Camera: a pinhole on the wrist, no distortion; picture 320 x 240 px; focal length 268.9 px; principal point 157.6 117.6 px. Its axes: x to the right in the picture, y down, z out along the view. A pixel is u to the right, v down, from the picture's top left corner.
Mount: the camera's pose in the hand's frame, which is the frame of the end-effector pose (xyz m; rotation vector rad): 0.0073 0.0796 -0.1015 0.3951 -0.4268 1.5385
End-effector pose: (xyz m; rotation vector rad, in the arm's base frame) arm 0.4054 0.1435 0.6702 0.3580 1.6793 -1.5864
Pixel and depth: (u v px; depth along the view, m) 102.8 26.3 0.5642
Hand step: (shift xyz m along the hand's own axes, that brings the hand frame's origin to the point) 0.1903 -0.3019 0.3335
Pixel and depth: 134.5 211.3 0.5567
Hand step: -0.1958 -0.2406 0.3524
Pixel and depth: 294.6 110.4 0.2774
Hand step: 0.0082 0.0632 0.2095
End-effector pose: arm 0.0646 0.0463 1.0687 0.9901 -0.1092 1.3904
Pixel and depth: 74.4 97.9 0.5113
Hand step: 0.0377 -0.3131 0.2628
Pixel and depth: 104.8 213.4 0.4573
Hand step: -0.1625 -0.2272 0.2461
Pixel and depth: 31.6 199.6 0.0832
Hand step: -0.0191 0.0042 -0.0495
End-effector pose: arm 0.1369 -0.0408 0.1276 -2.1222 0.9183 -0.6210
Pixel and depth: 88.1 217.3 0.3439
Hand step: -0.1251 -0.1696 0.1491
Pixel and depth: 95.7 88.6 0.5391
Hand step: 0.0575 -0.2974 0.3044
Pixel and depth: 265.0 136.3 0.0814
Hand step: -0.0002 0.0670 -0.0149
